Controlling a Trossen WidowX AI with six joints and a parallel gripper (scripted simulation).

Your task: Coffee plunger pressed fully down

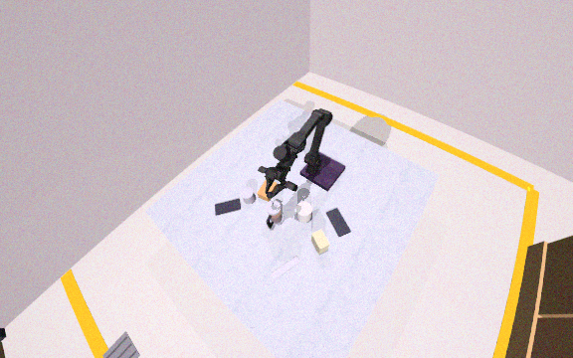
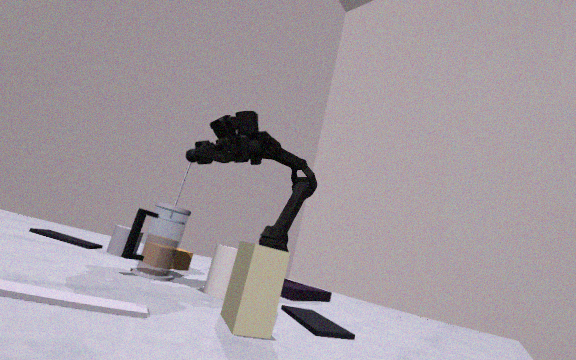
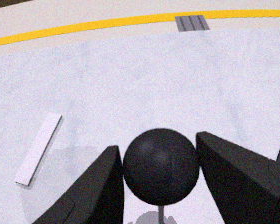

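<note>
The glass coffee press is 14 cm below my gripper tip and 1 cm ahead of it. From my gripper tip the other things lie so: orange block 25 cm below, 13 cm to the right, 13 cm behind.
</note>
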